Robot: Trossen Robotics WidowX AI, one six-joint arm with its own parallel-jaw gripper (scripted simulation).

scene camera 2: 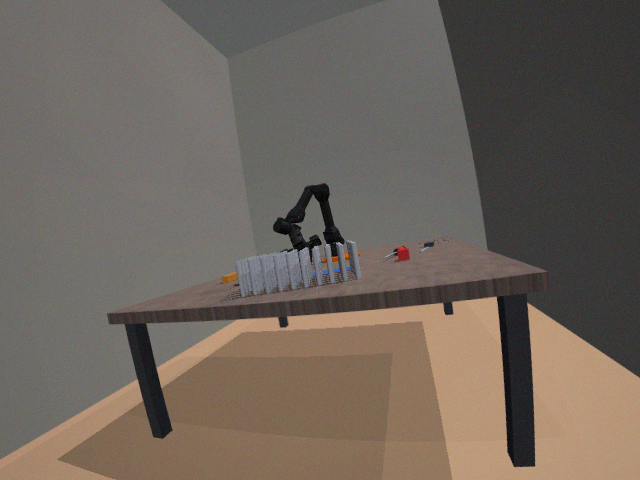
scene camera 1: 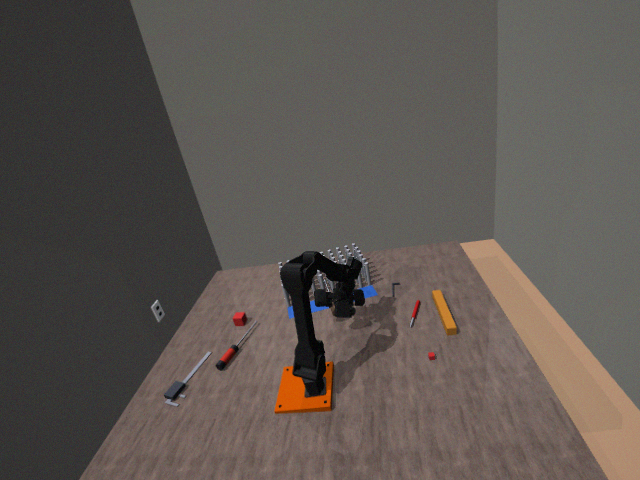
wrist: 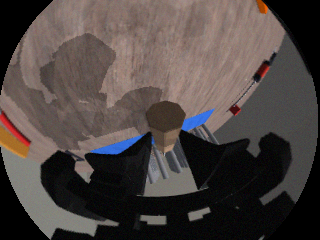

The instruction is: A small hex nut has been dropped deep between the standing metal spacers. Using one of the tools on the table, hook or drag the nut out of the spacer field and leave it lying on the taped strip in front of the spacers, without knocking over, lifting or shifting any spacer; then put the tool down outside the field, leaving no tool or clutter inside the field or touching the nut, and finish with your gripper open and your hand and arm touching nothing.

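In the wrist view you'd see the gripper too, and what the gripper's carrying is a brown-handled tool.
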